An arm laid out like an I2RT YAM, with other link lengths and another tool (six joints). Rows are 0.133 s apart.
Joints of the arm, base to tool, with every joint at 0 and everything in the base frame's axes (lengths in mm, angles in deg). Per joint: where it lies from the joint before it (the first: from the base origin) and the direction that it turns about. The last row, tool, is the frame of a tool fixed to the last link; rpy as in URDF.
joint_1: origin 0.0 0.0 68.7 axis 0 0 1
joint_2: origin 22.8 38.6 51.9 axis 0 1 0
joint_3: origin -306.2 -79.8 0.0 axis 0 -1 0
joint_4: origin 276.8 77.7 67.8 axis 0 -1 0
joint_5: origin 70.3 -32.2 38.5 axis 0 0 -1
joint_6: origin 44.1 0.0 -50.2 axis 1 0 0
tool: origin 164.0 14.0 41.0 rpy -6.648 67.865 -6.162
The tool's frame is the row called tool.
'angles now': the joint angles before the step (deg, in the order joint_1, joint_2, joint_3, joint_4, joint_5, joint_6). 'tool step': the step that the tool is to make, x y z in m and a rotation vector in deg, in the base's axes. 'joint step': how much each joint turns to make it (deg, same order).
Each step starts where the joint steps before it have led.
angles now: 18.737, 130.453, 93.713, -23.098, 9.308, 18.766
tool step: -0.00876, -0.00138, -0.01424, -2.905, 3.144, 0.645
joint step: 0.543, 1.488, 1.636, -3.907, 1.468, -0.920
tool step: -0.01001, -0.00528, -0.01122, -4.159, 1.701, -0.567
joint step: 1.048, 0.792, 0.044, -2.276, 3.706, 0.062
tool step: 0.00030, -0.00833, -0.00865, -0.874, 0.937, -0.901
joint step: -0.517, 1.083, 0.563, -0.703, 0.609, 0.166
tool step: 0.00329, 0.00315, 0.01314, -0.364, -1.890, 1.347
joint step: 0.217, -1.451, -0.818, 1.411, 0.462, -1.479
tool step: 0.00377, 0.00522, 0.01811, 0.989, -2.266, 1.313
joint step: 0.033, -2.037, -1.015, 1.742, -0.690, -1.128
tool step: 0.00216, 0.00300, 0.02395, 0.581, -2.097, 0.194
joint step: 0.240, -2.311, -0.133, 0.002, 0.179, -0.045
